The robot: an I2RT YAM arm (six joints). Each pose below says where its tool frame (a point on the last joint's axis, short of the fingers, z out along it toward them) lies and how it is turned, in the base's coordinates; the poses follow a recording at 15 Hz.
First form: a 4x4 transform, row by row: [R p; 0 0 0 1], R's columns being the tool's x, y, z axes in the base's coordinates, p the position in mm. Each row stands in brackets.
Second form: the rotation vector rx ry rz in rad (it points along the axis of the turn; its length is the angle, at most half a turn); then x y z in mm. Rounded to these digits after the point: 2 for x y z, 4 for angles.
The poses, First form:
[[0.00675, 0.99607, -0.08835, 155.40], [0.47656, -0.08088, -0.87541, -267.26], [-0.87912, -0.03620, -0.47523, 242.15], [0, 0, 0, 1]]
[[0.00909, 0.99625, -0.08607, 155.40], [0.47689, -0.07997, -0.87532, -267.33], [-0.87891, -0.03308, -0.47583, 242.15], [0, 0, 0, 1]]
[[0.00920, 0.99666, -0.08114, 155.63], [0.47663, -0.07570, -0.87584, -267.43], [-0.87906, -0.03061, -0.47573, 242.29], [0, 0, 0, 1]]
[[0.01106, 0.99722, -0.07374, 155.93], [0.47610, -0.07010, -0.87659, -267.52], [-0.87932, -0.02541, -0.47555, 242.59], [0, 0, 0, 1]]
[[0.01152, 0.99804, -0.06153, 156.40], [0.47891, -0.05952, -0.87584, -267.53], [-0.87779, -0.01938, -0.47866, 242.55], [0, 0, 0, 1]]
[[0.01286, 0.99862, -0.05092, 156.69], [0.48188, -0.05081, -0.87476, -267.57], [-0.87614, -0.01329, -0.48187, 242.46], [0, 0, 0, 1]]
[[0.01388, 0.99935, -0.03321, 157.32], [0.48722, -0.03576, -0.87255, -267.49], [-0.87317, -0.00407, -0.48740, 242.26], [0, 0, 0, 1]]
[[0.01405, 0.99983, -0.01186, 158.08], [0.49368, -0.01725, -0.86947, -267.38], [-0.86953, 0.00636, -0.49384, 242.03], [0, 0, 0, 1]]
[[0.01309, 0.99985, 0.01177, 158.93], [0.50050, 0.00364, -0.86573, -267.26], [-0.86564, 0.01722, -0.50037, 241.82], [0, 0, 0, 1]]
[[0.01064, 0.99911, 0.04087, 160.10], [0.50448, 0.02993, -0.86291, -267.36], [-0.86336, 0.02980, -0.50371, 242.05], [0, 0, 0, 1]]
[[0.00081, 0.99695, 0.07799, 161.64], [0.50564, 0.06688, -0.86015, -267.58], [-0.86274, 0.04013, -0.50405, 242.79], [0, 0, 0, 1]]
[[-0.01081, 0.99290, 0.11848, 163.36], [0.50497, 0.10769, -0.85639, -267.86], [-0.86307, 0.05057, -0.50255, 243.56], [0, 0, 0, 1]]
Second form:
1.6304, 1.5363, -1.0093, 155.40, -267.26, 242.15
1.6307, 1.5351, -1.0055, 155.40, -267.33, 242.15
1.6271, 1.5361, -1.0011, 155.63, -267.43, 242.29
1.6229, 1.5359, -0.9936, 155.93, -267.52, 242.59
1.6170, 1.5411, -0.9801, 156.40, -267.53, 242.55
1.6129, 1.5450, -0.9674, 156.69, -267.57, 242.46
1.6055, 1.5528, -0.9467, 157.32, -267.49, 242.26
1.5959, 1.5628, -0.9223, 158.08, -267.38, 242.03
1.5843, 1.5744, -0.8960, 158.93, -267.26, 241.82
1.5657, 1.5859, -0.8675, 160.10, -267.36, 242.05
1.5344, 1.6033, -0.8374, 161.64, -267.58, 242.79
1.4982, 1.6214, -0.8060, 163.36, -267.86, 243.56

